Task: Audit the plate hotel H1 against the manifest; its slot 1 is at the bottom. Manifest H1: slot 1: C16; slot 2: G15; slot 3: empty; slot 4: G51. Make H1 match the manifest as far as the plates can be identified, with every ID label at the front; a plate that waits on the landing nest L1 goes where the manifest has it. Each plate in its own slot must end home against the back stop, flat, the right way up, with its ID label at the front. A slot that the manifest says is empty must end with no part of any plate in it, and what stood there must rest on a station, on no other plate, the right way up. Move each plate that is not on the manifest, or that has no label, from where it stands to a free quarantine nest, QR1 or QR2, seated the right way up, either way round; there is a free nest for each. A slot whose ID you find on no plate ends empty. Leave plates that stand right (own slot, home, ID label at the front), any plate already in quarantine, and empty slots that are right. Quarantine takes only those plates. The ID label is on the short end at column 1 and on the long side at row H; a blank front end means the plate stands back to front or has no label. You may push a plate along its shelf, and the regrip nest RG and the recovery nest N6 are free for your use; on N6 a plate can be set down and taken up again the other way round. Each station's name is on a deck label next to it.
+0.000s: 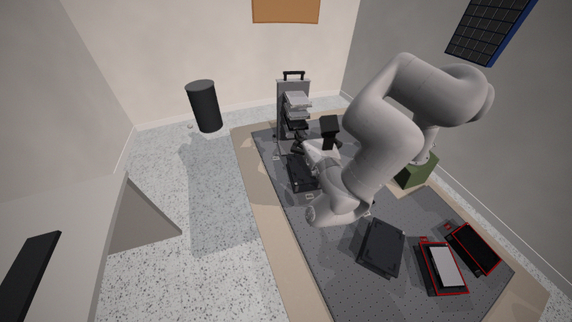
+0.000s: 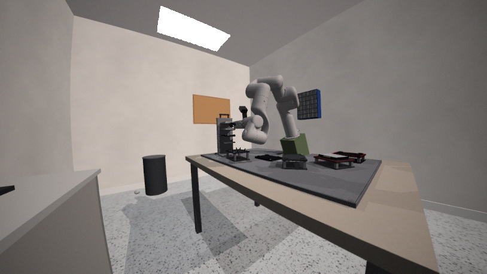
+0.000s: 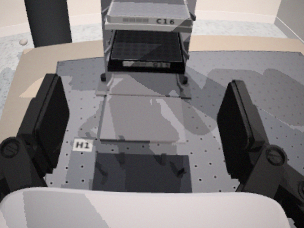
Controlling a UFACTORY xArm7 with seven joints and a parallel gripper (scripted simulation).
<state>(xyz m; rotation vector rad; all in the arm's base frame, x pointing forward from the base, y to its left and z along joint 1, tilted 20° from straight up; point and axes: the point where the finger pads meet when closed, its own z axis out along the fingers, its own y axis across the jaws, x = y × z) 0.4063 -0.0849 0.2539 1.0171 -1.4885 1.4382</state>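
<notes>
The dark plate is 200 mm to the right of my hand, 70 mm below it and 10 mm behind it. The rest, counted from my hand: red-framed nest: 540 mm behind, 480 mm to the left, 210 mm below; RG label: 240 mm below, 90 mm to the left; H1 deck label: 240 mm below, 150 mm to the right, 90 mm ahead.
</notes>
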